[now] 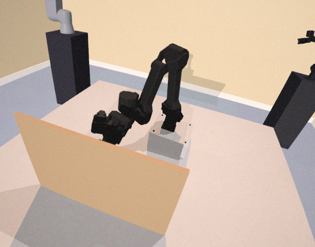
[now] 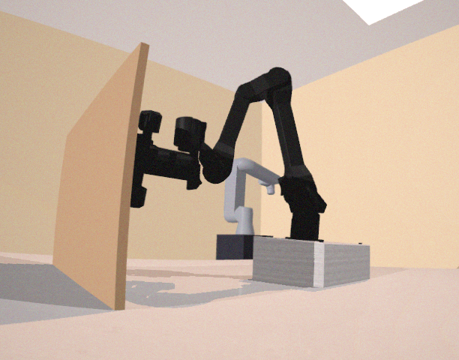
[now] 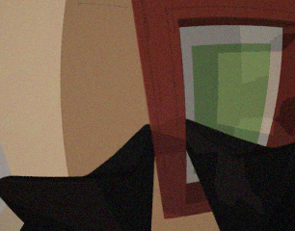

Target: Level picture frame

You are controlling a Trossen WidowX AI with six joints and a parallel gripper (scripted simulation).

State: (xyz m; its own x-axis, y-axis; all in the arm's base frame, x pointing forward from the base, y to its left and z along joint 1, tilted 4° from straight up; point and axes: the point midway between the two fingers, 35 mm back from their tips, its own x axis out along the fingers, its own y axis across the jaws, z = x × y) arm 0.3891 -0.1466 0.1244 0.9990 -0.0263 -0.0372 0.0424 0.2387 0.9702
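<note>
The picture frame lies 5 cm below my gripper tip, 1 cm to the right of it and 1 cm ahead of it. From my gripper tip the other things lie so: tan wall board 7 cm below, 2 cm ahead, 1 cm to the left.
</note>
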